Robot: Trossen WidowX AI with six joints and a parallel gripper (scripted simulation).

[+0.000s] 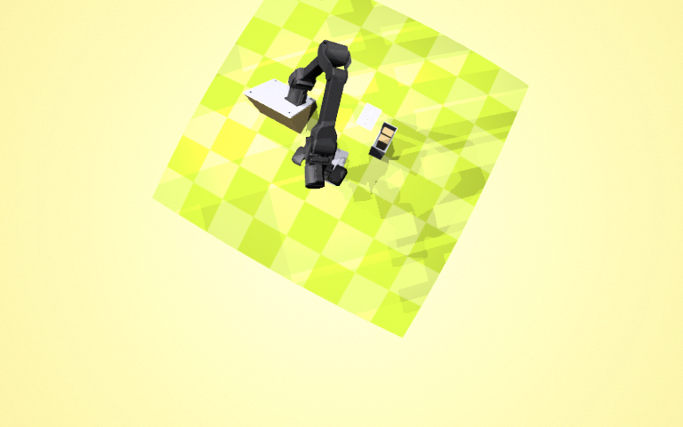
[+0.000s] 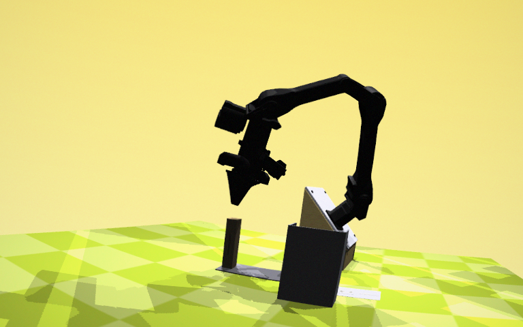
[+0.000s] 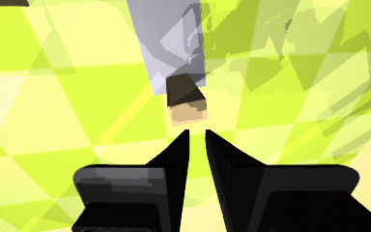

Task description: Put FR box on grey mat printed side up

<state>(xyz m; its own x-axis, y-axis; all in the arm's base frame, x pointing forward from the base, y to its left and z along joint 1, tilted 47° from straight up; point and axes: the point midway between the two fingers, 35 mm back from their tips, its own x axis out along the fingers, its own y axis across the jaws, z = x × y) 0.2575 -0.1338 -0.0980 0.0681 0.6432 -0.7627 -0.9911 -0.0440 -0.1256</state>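
Right now my gripper tip is 20 mm past the grey mat, 60 mm to the right of it and 150 mm above it. From my gripper tip the other things lie so: thin white slab (10 mm behind, 320 mm to the left, 150 mm below).
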